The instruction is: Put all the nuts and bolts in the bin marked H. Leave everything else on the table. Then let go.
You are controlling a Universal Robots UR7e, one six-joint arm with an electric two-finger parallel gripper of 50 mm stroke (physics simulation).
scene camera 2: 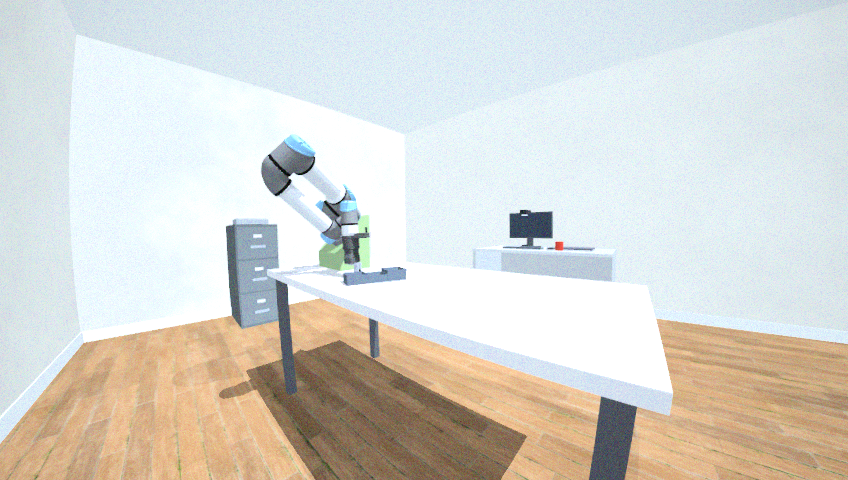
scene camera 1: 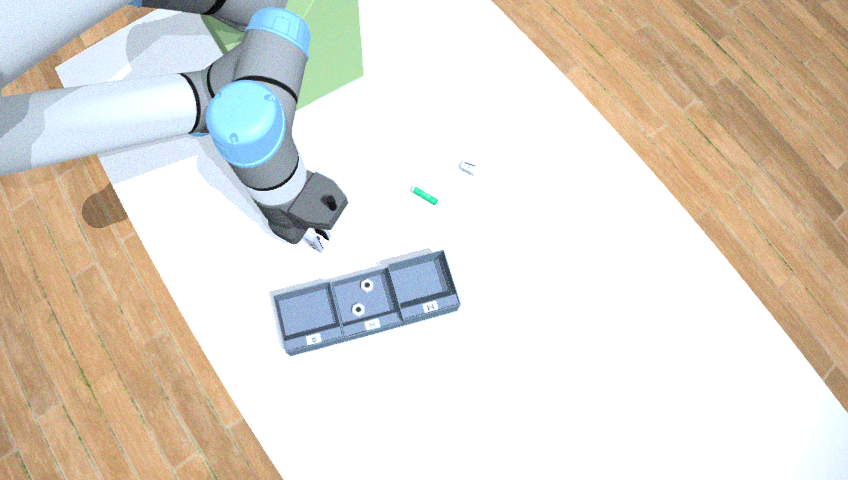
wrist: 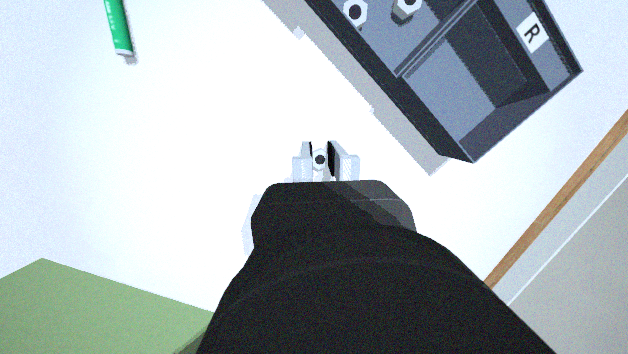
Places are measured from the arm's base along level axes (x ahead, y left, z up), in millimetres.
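Where they show: gripper, fingertip midpoint: [scene camera 1: 320, 241] [wrist: 319, 153].
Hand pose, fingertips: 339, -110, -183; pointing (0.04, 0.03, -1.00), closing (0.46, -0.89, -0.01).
Things, the pixels of their top centre, and the offset from my fingertips, as dx, dy, dz. "spot": a spot on its surface instead.
- pale hex nut, top centre: [wrist: 320, 159] -4, -2, +7
- middle bin, top centre: [scene camera 1: 365, 299] [scene camera 2: 374, 270] +124, +7, +45
- bin marked R, surface spot: [wrist: 450, 90] [scene camera 1: 309, 316] spot: +92, -72, +5
- green cylinder, top centre: [wrist: 110, 18] [scene camera 1: 424, 194] +23, +175, +9
- grey sharpener, top centre: [scene camera 1: 469, 166] +22, +262, +10
My gripper [scene camera 1: 320, 237] [scene camera 2: 357, 268] [wrist: 319, 153] is shut on a pale hex nut [wrist: 315, 164], low at the table top, behind the three-bin tray. In scene camera 1 the fingers largely hide this nut. The middle bin [scene camera 1: 380, 298] [wrist: 385, 41], whose label is blurred in scene camera 1 and reads like H, holds two more nuts. One nut [scene camera 1: 361, 285] [wrist: 346, 12] lies near its back wall. The other nut [scene camera 1: 353, 309] [wrist: 406, 10] lies nearer the label side. No bolt can be made out.
The bin marked R [scene camera 1: 306, 313] [wrist: 450, 90] is at the tray's left end in scene camera 1; another bin [scene camera 1: 417, 282] is at its right end. A green cylinder [scene camera 1: 424, 195] [wrist: 118, 25] and a grey sharpener [scene camera 1: 468, 167] lie on the table. A green block [scene camera 1: 333, 53] [wrist: 100, 310] stands behind.
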